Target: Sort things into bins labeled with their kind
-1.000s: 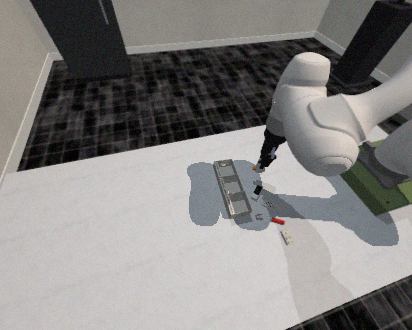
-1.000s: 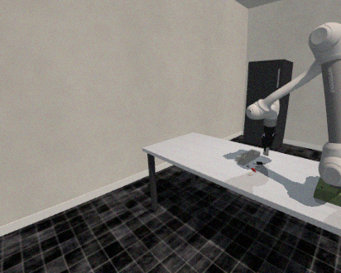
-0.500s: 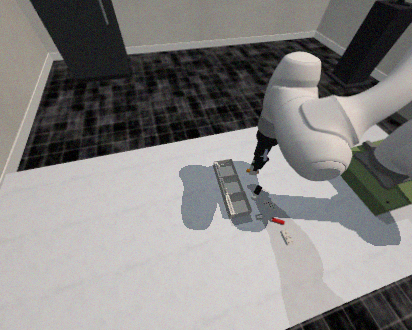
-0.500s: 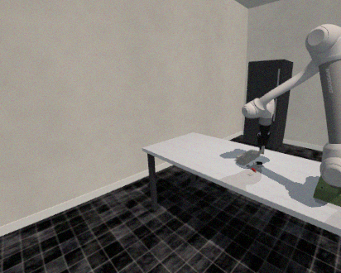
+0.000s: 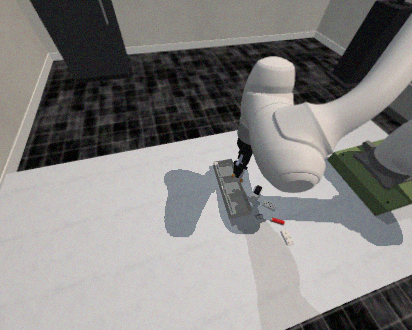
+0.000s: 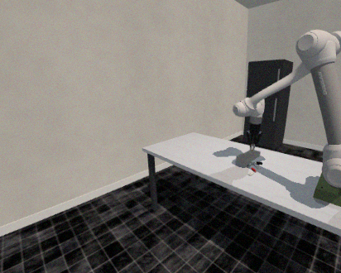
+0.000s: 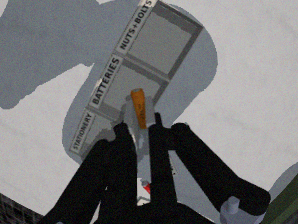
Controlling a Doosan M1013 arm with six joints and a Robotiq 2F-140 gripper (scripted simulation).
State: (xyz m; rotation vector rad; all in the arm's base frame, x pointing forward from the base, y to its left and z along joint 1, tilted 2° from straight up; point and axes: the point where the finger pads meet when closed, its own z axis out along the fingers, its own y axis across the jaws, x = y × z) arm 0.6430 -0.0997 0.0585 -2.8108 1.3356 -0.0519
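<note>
Now: the grey bin tray 8 cm below my hand and 2 cm ahead of it. Also, from my hand: grey piece (15 cm to the left, 9 cm below, 4 cm behind); then orange battery (3 cm below); then small black piece (9 cm below, 7 cm behind, 5 cm to the left).
</note>
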